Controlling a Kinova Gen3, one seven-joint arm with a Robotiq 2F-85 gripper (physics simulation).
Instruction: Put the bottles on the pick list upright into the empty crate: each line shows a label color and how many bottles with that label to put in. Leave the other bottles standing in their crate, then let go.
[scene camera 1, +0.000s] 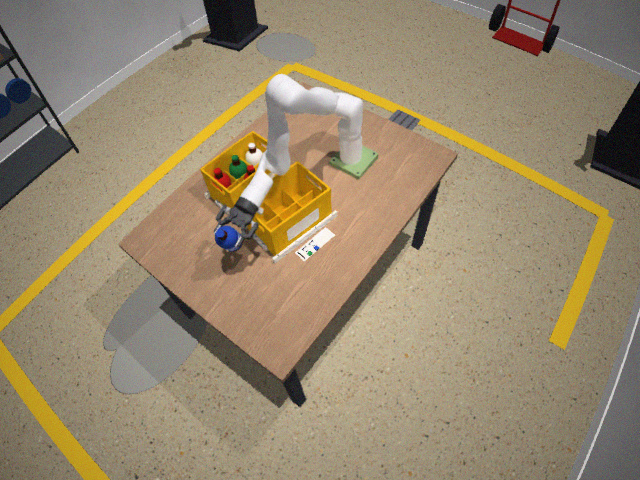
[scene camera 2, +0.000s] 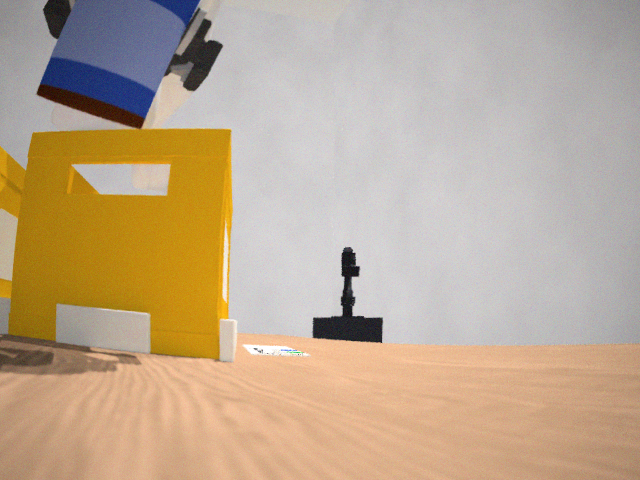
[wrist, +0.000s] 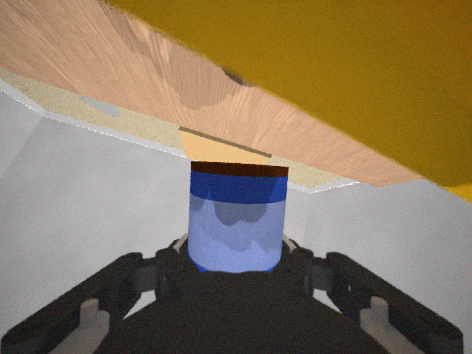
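My gripper (scene camera 1: 225, 241) is visible, and it appears in the wrist view (wrist: 234, 244) too. A blue-labelled bottle (scene camera 2: 111, 66) is visible; the wrist view likewise shows the blue-labelled bottle (wrist: 236, 211).
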